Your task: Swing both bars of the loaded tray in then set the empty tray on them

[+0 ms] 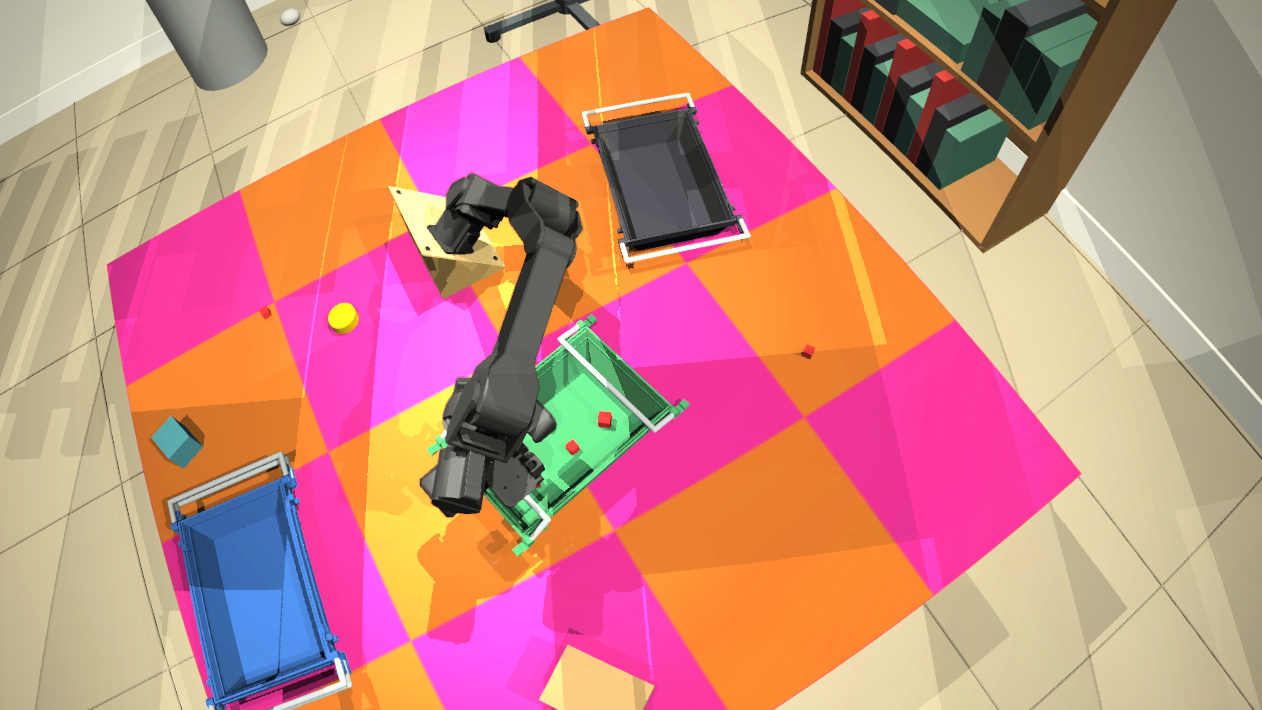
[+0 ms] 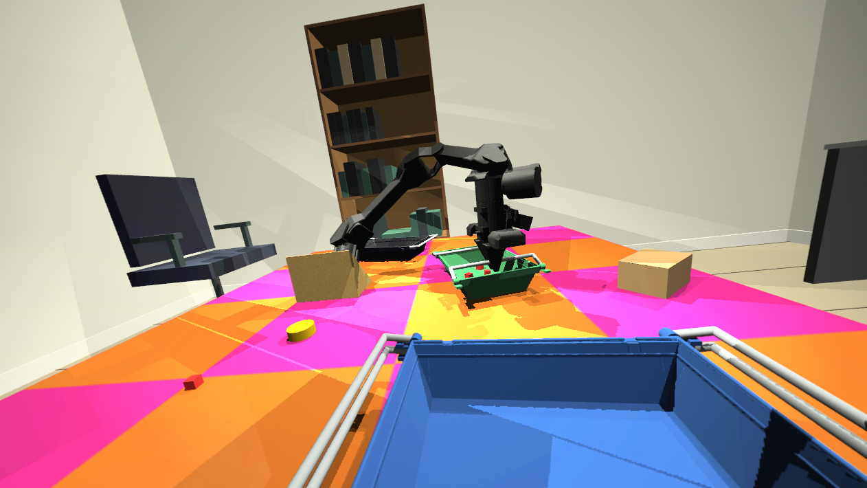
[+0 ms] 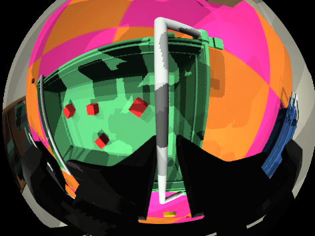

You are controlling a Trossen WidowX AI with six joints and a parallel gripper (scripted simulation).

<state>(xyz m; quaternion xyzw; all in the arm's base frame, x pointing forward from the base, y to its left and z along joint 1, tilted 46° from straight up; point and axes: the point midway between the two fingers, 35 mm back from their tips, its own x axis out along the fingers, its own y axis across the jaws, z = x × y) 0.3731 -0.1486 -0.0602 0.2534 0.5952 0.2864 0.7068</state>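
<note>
Now: gripper tip 29 cm past the black tray, 51 cm to the right of it and 1 cm above it. From my gripper tip the other things lie so: cyan cube (39 cm behind, 42 cm to the right, 3 cm below); yellow disc (41 cm behind, 7 cm to the right, 4 cm below); cardboard box (31 cm ahead, 7 cm to the right, 2 cm below).
</note>
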